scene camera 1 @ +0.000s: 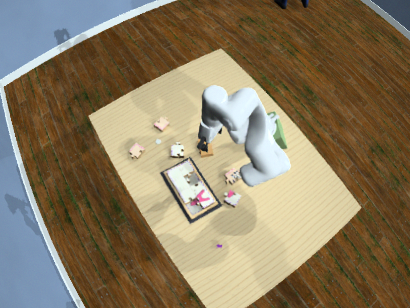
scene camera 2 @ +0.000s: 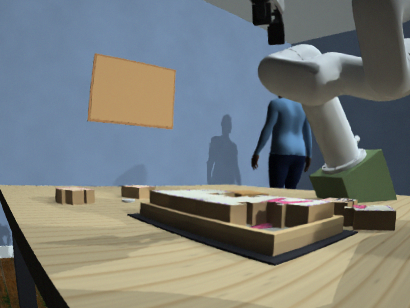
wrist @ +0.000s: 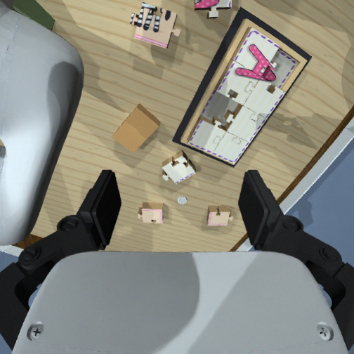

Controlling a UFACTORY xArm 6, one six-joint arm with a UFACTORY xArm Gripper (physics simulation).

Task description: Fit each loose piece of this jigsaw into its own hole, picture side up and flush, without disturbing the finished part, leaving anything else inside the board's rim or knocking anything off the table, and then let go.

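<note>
The jigsaw board (scene camera 1: 206,210) (scene camera 2: 310,232) (wrist: 218,82) holds joined white pieces with a pink letter and shows two grey gaps, one mid-side and one at a corner. A loose white piece (scene camera 1: 177,150) (wrist: 179,170) with a dashed edge lies face up outside the rim. Two pale pink pieces lie farther off: one (scene camera 1: 161,124) (wrist: 152,215) and one (scene camera 1: 136,150) (wrist: 219,216) near the table edge. A striped-picture piece (scene camera 1: 232,176) (wrist: 156,27) and a white-and-pink piece (scene camera 1: 232,198) (scene camera 2: 374,217) (wrist: 214,6) lie on the robot's side. My gripper (scene camera 1: 211,138) (scene camera 2: 268,22) (wrist: 179,186) is open, empty, high above the table.
A brown block (scene camera 1: 206,151) (wrist: 136,127) lies near the white piece. A small pale disc (scene camera 1: 158,141) (scene camera 2: 128,200) (wrist: 182,200) lies between the pink pieces and the white one. A tiny purple thing (scene camera 1: 219,246) lies beyond the board. A person (scene camera 2: 290,132) stands behind the table.
</note>
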